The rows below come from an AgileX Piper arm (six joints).
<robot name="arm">
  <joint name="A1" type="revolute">
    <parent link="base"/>
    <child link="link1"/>
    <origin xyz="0 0 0.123"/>
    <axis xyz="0 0 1"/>
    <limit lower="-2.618" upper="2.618"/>
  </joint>
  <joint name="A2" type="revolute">
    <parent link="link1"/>
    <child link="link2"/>
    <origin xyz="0 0 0"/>
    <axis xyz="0 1 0"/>
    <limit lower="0" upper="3.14"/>
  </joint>
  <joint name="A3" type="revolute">
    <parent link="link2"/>
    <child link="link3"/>
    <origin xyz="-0.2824 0 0.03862"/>
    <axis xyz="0 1 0"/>
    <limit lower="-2.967" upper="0"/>
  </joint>
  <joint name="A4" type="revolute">
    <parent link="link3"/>
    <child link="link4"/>
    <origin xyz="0.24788 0 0.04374"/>
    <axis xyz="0.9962 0 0.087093"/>
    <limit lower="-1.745" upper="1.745"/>
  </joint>
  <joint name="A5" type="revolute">
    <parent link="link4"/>
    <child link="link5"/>
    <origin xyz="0 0 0"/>
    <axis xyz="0 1 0"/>
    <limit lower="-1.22" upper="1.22"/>
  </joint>
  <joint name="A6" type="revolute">
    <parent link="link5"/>
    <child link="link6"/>
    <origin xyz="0.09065 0 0.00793"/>
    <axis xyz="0.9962 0 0.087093"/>
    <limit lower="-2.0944" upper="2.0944"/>
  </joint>
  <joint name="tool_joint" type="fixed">
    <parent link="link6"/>
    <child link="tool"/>
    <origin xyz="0 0 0" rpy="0 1.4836 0"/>
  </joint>
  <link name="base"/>
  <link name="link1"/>
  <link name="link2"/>
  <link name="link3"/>
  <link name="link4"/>
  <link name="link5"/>
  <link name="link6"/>
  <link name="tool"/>
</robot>
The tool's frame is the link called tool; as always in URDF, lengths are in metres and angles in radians.
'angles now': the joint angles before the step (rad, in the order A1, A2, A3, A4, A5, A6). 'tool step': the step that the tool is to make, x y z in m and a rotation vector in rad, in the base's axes. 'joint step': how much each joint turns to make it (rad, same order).
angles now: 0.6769, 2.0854, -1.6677, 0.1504, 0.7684, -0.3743
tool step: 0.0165, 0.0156, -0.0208, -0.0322, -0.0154, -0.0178
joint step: 0.0122, 0.1073, -0.1056, -0.0645, 0.0020, 0.0577
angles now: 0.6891, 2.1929, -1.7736, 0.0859, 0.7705, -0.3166
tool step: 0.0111, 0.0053, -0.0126, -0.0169, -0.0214, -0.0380
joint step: 0.0017, 0.0577, -0.0532, -0.0598, -0.0128, 0.0659
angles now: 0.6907, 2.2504, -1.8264, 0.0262, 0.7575, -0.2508
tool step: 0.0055, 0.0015, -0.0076, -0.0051, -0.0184, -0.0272
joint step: 0.0001, 0.0259, -0.0151, -0.0389, -0.0219, 0.0454
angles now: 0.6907, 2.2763, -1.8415, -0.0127, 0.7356, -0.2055
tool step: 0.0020, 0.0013, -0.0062, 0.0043, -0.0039, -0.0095
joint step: 0.0001, 0.0149, -0.0015, -0.0061, -0.0190, 0.0136
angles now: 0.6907, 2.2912, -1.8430, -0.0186, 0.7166, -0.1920
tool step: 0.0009, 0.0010, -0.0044, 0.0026, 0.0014, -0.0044
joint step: 0.0003, 0.0103, -0.0013, 0.0003, -0.0096, 0.0055
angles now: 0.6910, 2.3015, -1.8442, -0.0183, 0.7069, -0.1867
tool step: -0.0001, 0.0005, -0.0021, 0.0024, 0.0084, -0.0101
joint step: 0.0007, 0.0048, -0.0014, 0.0020, 0.0016, 0.0114
